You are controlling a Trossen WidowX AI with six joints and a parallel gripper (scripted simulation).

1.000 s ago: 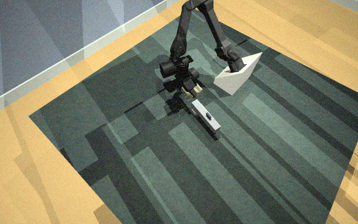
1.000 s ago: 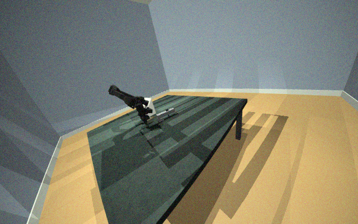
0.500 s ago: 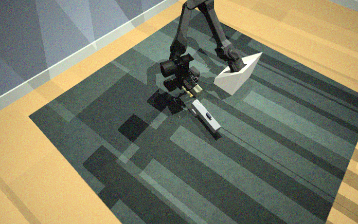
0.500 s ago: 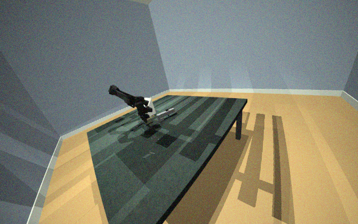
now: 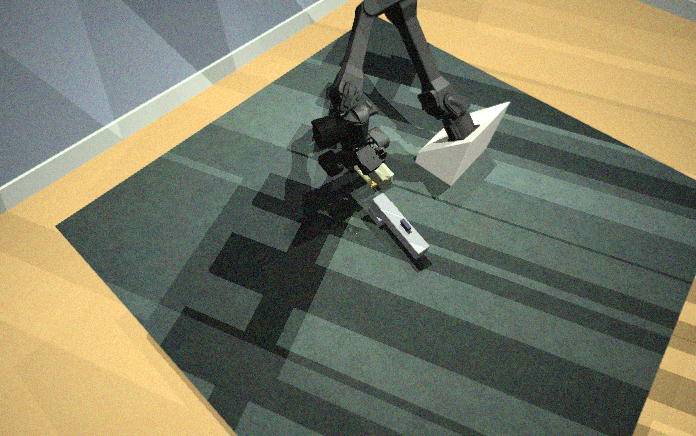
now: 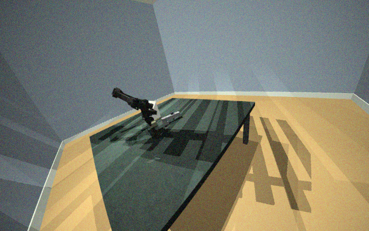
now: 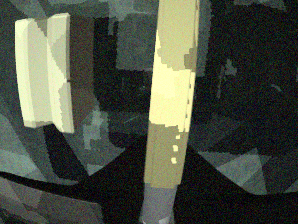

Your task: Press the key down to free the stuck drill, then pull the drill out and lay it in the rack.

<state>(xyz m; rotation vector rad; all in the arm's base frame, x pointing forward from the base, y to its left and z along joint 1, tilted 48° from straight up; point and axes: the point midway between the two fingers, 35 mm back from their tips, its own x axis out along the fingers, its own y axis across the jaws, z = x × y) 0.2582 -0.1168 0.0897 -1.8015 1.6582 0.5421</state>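
The drill lies 40 mm to the left of my gripper tip and 30 mm above it. The rest, counted from my gripper tip: rack: 70 mm behind, 40 mm to the left, 30 mm below; then dark blue key: 220 mm to the left, 30 mm ahead, 10 mm above.
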